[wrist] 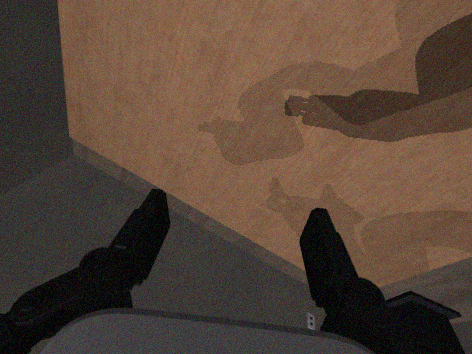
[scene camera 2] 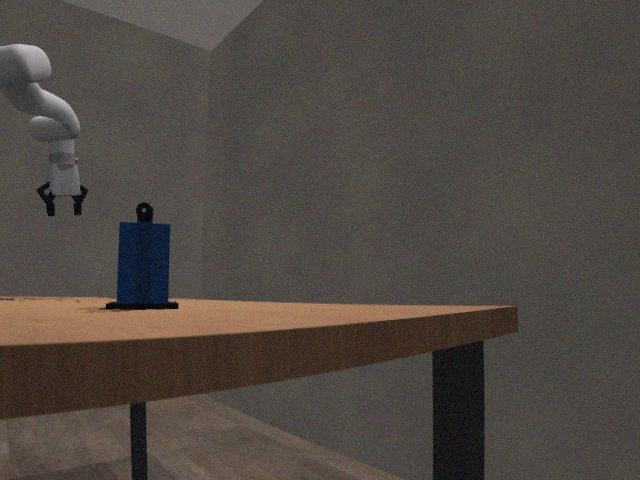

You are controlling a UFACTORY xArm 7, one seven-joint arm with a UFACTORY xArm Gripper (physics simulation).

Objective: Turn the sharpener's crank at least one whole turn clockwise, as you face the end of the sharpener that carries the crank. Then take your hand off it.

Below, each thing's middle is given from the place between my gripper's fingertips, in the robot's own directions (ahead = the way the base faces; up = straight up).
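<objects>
Position of my hand relative to the blue sharpener (scene camera 2: 140,284): 190 mm above it, 770 mm to the left of it, 80 mm past it.
</objects>
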